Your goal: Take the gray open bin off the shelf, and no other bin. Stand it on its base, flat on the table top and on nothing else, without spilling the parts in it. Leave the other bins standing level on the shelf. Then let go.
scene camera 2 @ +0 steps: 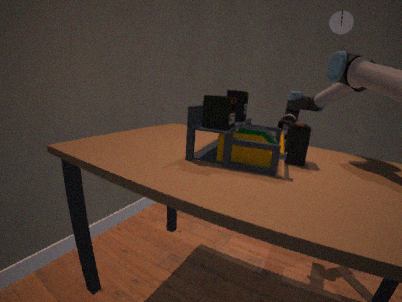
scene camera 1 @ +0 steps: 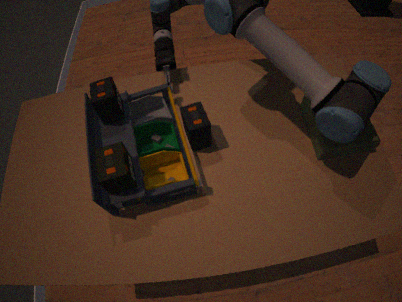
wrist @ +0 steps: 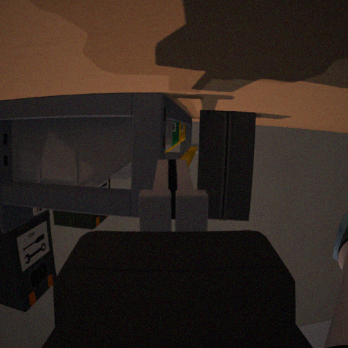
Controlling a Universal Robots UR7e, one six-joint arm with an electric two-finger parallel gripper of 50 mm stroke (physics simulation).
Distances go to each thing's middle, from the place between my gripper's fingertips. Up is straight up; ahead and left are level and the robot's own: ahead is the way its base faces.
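Scene:
Gray open bin (scene camera 1: pixel 149 108): 90 mm ahead of my hand, 110 mm to the left of it, 10 mm below it. From my hand as well: green bin (scene camera 1: pixel 145 146), 80 mm ahead, 220 mm to the left, 10 mm below; yellow bin (scene camera 1: pixel 158 167), 60 mm ahead, 340 mm to the left, 10 mm below; black box (scene camera 1: pixel 197 126), 70 mm behind, 210 mm to the left, 10 mm above.

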